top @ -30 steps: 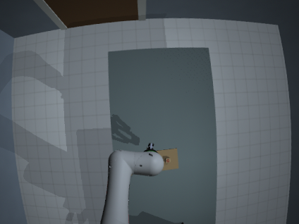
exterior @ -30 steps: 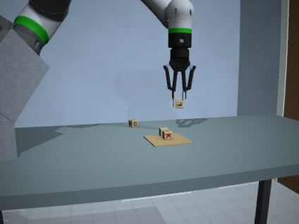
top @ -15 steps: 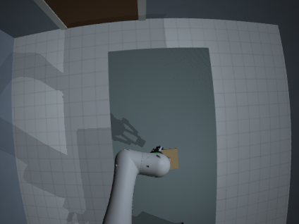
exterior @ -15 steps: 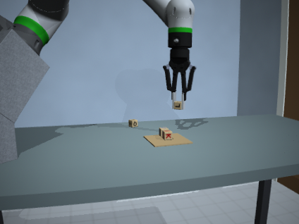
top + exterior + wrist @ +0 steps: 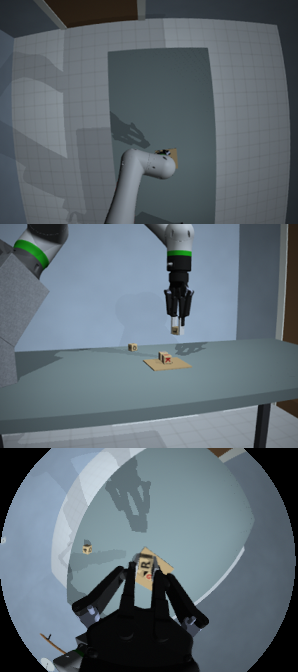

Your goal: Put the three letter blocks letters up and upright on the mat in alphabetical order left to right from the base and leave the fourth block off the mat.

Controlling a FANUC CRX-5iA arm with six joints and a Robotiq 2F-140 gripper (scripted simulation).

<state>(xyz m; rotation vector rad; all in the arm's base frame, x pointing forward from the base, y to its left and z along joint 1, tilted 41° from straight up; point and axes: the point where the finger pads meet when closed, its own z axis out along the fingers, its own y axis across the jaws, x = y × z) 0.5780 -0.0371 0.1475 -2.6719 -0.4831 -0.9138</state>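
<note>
Right now my hand is 13 cm above the tan mat, 7 cm past it and 6 cm to the left of it.
</note>
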